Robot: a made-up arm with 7 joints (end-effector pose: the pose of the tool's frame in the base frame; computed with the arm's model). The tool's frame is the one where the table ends.
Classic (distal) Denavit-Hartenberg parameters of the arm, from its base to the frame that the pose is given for. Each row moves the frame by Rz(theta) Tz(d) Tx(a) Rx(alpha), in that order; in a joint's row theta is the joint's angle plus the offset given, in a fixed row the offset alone. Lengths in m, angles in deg.
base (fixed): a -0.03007; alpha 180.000; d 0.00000; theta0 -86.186
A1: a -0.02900; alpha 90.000; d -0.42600; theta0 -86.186
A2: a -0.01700; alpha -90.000; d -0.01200; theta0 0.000
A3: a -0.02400; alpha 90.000; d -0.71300; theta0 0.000
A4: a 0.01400; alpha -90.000; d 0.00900; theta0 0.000
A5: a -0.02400; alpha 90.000; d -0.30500; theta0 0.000
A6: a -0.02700; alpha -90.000; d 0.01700; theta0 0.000
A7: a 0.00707; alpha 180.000; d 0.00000; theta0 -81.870
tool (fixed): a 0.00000; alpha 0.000; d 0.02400; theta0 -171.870
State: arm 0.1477 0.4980 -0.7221 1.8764 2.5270 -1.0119 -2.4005
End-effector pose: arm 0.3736 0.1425 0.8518 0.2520 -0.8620 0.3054 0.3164
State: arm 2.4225 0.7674 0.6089 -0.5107 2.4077 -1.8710 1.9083
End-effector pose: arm -0.3927 -0.4107 1.1985 0.0516 0.6818 0.5896 -0.4300
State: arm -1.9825 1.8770 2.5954 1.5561 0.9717 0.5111 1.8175
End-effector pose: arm -0.1002 0.7794 0.4619 0.9418 -0.0231 0.0535 0.3312
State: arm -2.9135 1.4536 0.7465 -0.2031 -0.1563 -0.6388 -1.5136
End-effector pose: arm -0.9503 0.1536 0.6489 0.2349 -0.3156 -0.2465 0.8857
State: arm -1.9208 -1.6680 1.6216 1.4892 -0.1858 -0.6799 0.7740
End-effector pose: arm 0.5511 -0.6272 0.3384 0.5508 -0.0769 0.7766 -0.2959
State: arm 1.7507 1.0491 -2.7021 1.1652 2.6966 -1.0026 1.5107
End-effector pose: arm -0.0012 -0.4754 1.0496 0.4988 -0.2005 0.4500 0.7131
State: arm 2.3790 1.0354 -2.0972 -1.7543 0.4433 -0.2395 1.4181
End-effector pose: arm -0.6414 -0.1286 0.6505 0.4632 -0.8427 -0.2211 0.1624
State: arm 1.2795 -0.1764 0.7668 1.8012 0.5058 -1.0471 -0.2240
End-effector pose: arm -0.1319 -0.0777 1.1245 0.1473 0.0749 -0.3469 0.9232
